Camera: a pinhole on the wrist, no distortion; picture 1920 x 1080 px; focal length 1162.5 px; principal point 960.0 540.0 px. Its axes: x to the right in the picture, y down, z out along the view. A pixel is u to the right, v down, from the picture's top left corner.
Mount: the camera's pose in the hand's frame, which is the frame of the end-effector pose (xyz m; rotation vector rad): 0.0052 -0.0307 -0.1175 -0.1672 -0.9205 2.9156
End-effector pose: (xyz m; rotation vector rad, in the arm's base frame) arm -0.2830 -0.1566 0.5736 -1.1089 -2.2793 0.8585
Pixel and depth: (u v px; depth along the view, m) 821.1 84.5 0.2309
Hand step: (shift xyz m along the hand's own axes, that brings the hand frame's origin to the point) 0.0069 -0.0908 0.1247
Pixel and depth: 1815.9 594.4 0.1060
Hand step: -0.0859 -0.0864 -0.0404
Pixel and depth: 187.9 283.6 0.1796
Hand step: 0.1022 -0.1132 0.0610
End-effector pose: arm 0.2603 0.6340 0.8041 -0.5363 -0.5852 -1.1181
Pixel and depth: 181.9 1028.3 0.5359
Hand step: 0.2825 -0.5574 0.2175
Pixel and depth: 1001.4 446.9 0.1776
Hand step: -0.0231 -0.1191 0.0347
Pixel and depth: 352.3 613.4 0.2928
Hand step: 0.1187 -0.2285 0.1223
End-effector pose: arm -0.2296 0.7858 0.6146 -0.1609 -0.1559 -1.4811
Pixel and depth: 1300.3 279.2 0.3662
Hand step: -0.1443 -0.1597 0.2192
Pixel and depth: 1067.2 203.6 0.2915
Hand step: -0.0550 -0.1243 0.1661
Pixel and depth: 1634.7 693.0 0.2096
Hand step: -0.1433 -0.1589 0.0274
